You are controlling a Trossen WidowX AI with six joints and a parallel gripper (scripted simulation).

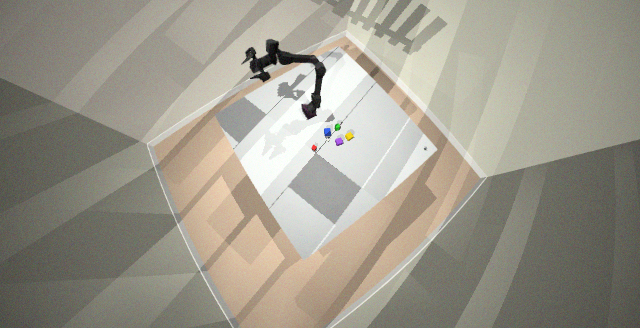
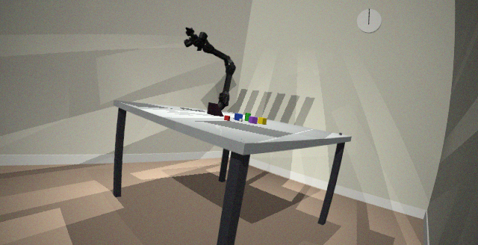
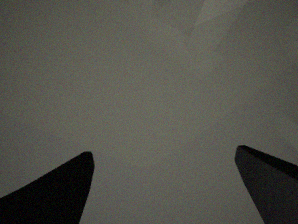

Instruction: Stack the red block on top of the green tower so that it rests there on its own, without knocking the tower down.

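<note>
Now: the red block 36 cm ahead of my gripper tip, 20 cm to the left of it and 56 cm below it. The rest, counted from my gripper tip: purple block 41 cm ahead, 38 cm to the left, 56 cm below; yellow block 41 cm ahead, 47 cm to the left, 56 cm below; blue block 30 cm ahead, 34 cm to the left, 55 cm below.
</note>
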